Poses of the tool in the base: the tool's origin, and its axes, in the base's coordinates. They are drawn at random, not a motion.
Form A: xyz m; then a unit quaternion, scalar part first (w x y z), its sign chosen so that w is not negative.
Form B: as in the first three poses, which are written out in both.
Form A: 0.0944 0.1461 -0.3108 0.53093 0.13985 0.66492 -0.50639
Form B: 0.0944 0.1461 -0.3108 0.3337 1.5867 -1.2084
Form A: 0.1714 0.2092 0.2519 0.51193 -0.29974 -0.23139 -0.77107
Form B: 0.1714 0.2092 0.2519 -0.7211 -0.5567 -1.8551
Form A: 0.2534 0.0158 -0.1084 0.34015 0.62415 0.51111 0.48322
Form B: 0.2534 0.0158 -0.1084 1.6244 1.3302 1.2576
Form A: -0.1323 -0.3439 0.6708 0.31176 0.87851 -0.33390 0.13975
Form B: -0.1323 -0.3439 0.6708 2.3184 -0.8812 0.3688
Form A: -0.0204 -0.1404 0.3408 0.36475 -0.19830 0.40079 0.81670
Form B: -0.0204 -0.1404 0.3408 -0.5100 1.0309 2.1006
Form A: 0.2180 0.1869 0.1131 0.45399 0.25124 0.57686 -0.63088
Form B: 0.2180 0.1869 0.1131 0.6201 1.4238 -1.5571
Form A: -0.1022 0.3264 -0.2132 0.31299 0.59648 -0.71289 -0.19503
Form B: -0.1022 0.3264 -0.2132 1.5732 -1.8802 -0.5144
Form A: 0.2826 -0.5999 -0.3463 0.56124 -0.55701 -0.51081 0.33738
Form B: 0.2826 -0.5999 -0.3463 -1.3122 -1.2034 0.7948
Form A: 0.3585 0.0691 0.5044 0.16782 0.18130 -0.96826 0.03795
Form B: 0.3585 0.0691 0.5044 0.5157 -2.7544 0.1080
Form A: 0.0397 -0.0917 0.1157 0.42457 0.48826 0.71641 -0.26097
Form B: 0.0397 -0.0917 0.1157 1.2213 1.7919 -0.6527
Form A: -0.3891 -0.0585 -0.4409 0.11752 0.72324 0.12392 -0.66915
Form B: -0.3891 -0.0585 -0.4409 2.1164 0.3626 -1.9581
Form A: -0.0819 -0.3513 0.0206 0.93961 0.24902 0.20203 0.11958
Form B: -0.0819 -0.3513 0.0206 0.5083 0.4124 0.2441
